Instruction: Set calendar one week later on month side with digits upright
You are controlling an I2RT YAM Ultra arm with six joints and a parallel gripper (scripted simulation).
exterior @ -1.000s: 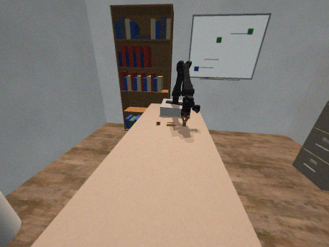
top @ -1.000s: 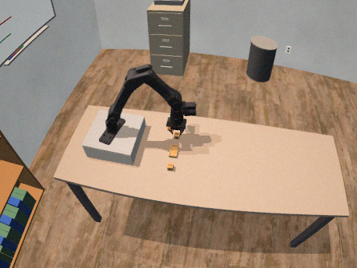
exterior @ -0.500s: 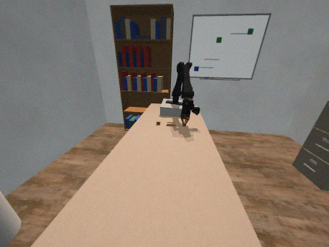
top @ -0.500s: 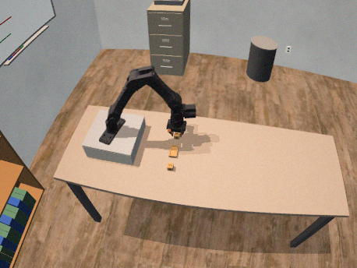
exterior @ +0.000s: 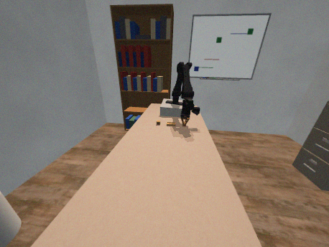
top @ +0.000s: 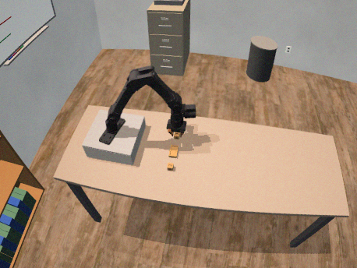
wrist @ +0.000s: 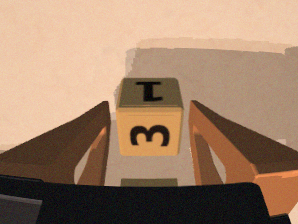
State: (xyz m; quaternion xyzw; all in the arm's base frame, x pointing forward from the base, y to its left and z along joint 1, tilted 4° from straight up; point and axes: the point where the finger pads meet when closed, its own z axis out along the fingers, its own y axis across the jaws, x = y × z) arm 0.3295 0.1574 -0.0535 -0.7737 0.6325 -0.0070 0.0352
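Now: the wooden digit cube right at my hand. The rest, counted from my hand: calendar tray: 20 mm ahead, 110 mm to the right, 10 mm below.
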